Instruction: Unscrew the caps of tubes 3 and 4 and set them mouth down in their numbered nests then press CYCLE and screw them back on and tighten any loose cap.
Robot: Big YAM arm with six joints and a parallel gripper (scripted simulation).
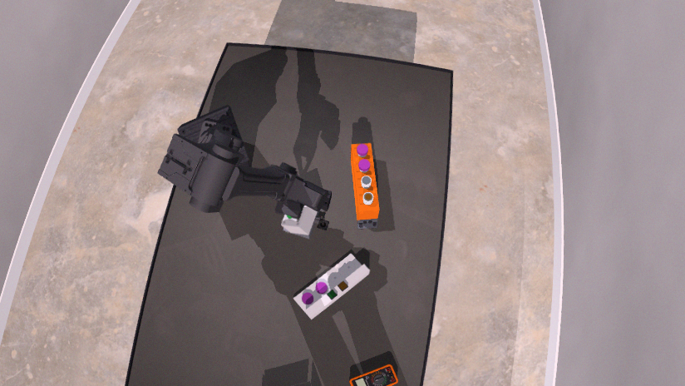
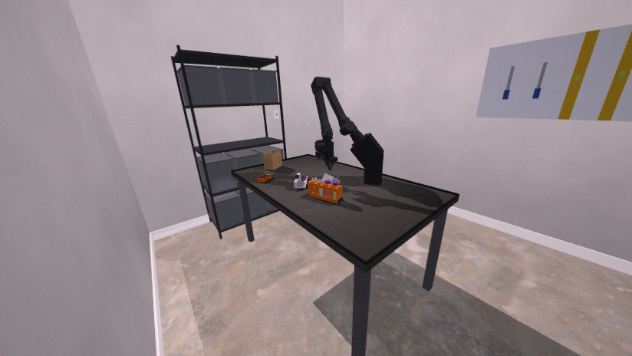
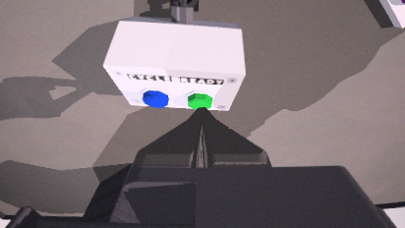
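Now: hand 2 cm past the green key, 1 cm to the right of it and 5 cm above it. Also, from my hand: cap 5 cm ahead, 23 cm to the right, 10 cm below; then blue key 5 cm to the left, 5 cm below; then key housing 1 cm ahead, 3 cm to the left, 6 cm below.
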